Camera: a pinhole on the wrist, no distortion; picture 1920 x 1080 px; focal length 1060.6 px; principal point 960.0 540.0 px. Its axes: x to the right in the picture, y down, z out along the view. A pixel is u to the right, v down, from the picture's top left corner.
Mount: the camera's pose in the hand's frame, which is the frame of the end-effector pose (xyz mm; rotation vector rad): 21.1 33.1 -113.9 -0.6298 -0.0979 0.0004
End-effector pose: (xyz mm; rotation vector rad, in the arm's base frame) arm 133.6 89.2 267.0 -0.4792 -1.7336 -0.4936
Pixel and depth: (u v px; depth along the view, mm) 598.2 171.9 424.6
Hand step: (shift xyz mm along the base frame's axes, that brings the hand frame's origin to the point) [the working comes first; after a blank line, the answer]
In the camera's frame: -144.8 -147.4 424.6

-117.7 291.6 -211.2
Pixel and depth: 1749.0 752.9 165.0
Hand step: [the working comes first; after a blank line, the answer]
In the camera's frame: 122.7 33.1 165.0

55.3 145.4 135.6
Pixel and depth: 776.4 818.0 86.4
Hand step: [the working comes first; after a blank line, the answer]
In the camera's frame: -15.0 22.6 86.4

104.8 50.5 18.1
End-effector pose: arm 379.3 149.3 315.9 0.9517 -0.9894 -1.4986
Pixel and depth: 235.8 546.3 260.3
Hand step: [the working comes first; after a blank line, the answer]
In the camera's frame: -177.7 1.5 260.3

10.2 166.8 208.7
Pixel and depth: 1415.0 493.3 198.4
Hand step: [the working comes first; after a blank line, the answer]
In the camera's frame: 85.1 -8.7 198.4

-17.8 -95.6 150.7
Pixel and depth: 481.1 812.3 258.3
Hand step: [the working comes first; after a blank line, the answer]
In the camera's frame: -116.6 66.3 258.3

51.5 95.7 242.9
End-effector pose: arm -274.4 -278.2 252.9 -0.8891 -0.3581 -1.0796
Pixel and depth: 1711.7 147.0 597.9
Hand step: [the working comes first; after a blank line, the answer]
In the camera's frame: 423.8 -221.5 597.9

449.5 221.1 478.8
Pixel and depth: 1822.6 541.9 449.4
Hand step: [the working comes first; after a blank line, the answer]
In the camera's frame: 365.5 0.8 449.4

471.6 63.1 256.4
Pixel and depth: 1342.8 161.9 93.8
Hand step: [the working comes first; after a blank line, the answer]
In the camera's frame: 33.9 -33.4 93.8

72.7 -28.5 -8.3
